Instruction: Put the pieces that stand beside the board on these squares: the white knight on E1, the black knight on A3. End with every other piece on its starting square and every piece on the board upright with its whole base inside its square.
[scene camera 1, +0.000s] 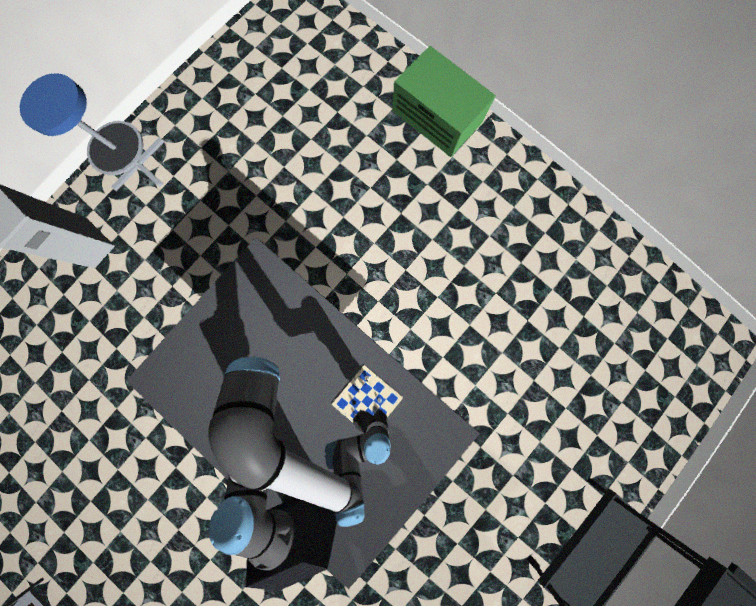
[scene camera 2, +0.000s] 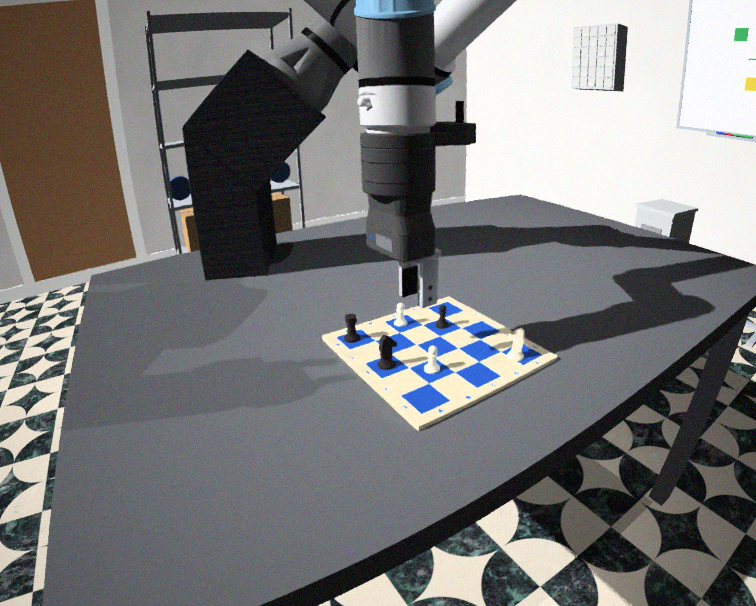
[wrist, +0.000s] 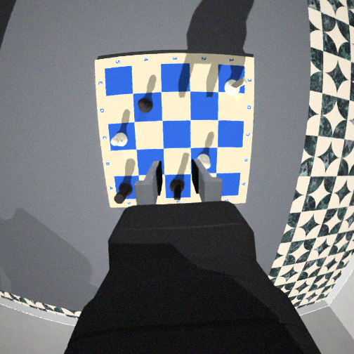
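My gripper is there at (scene camera 2: 417, 299), and you can see that same gripper (wrist: 176, 170) as well. There's also a board (scene camera 2: 472, 352), and the board (scene camera 1: 365, 394) (wrist: 191, 114) shows in those views too.
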